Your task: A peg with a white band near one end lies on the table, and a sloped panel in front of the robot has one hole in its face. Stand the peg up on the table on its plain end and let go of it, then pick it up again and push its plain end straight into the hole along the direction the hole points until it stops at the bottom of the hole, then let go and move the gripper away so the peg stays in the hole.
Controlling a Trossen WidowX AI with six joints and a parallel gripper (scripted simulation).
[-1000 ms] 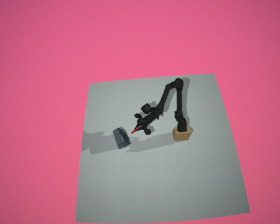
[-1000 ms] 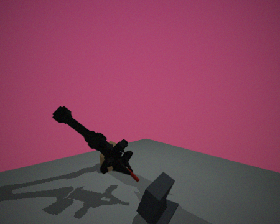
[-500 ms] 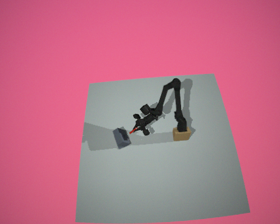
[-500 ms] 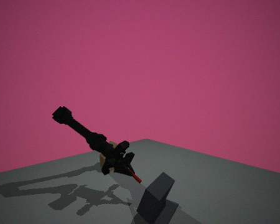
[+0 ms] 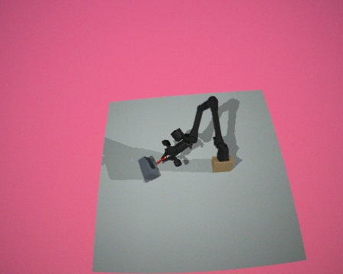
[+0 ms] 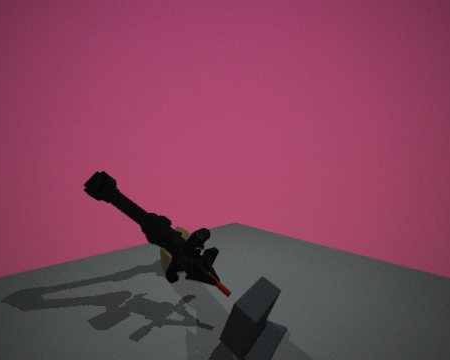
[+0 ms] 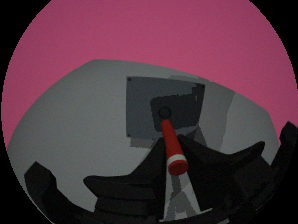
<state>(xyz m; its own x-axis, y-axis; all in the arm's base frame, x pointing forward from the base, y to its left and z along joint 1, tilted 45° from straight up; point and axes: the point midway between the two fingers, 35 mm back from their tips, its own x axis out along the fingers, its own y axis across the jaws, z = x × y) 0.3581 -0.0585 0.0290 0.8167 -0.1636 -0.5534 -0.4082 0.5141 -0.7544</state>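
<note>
Right now my gripper tip is 9 cm short of the grey sloped panel, 5 cm above it and 3 cm to the right of it. Round my gripper tip: red peg 1 cm behind, 1 cm above.
</note>
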